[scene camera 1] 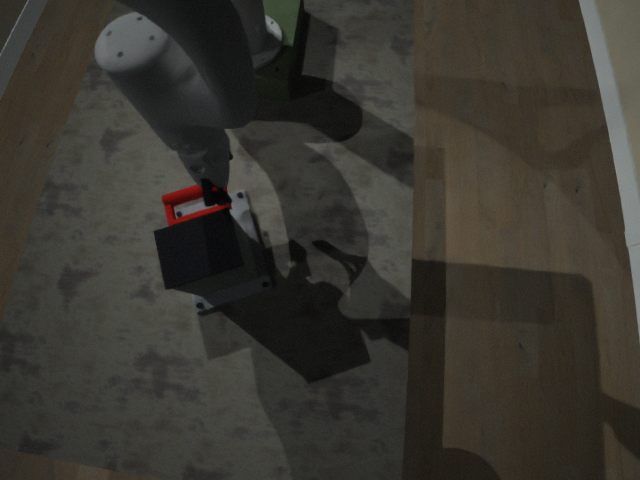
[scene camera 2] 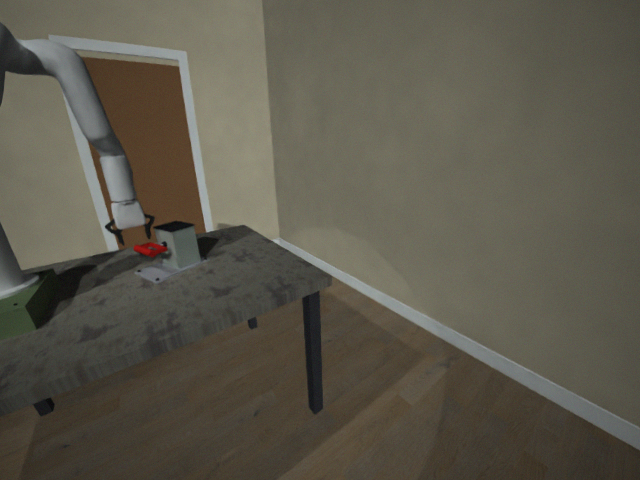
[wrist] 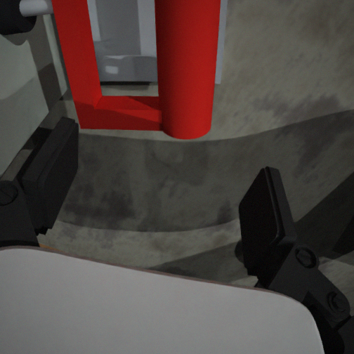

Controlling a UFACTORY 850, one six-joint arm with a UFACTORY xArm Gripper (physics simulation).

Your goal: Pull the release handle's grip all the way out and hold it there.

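Note:
The red release handle is a rectangular frame whose thick round grip bar [scene camera 1: 181, 195] [wrist: 188, 70] lies on the side away from the box. In scene camera 2 the red handle [scene camera 2: 149, 250] stands out level from the side of the pale box [scene camera 2: 186, 249] [scene camera 1: 199, 250], above the grey base plate [scene camera 2: 155, 272] [scene camera 1: 247, 219]. A short light rod [wrist: 36, 7] joins the handle to a black collar. My gripper [scene camera 1: 215, 194] [scene camera 2: 135, 239] [wrist: 166, 165] is open and empty, above the handle. In the wrist view the bar's near end lies beyond the fingers, sideways between them.
The box and plate stand on the mottled grey table [scene camera 1: 103, 330] [scene camera 2: 222, 289]. The arm's green base block [scene camera 1: 281, 77] [scene camera 2: 20, 310] stands on the same table. In scene camera 2 a brown door [scene camera 2: 144, 134] and walls are behind. Dark shadows fall beside the box.

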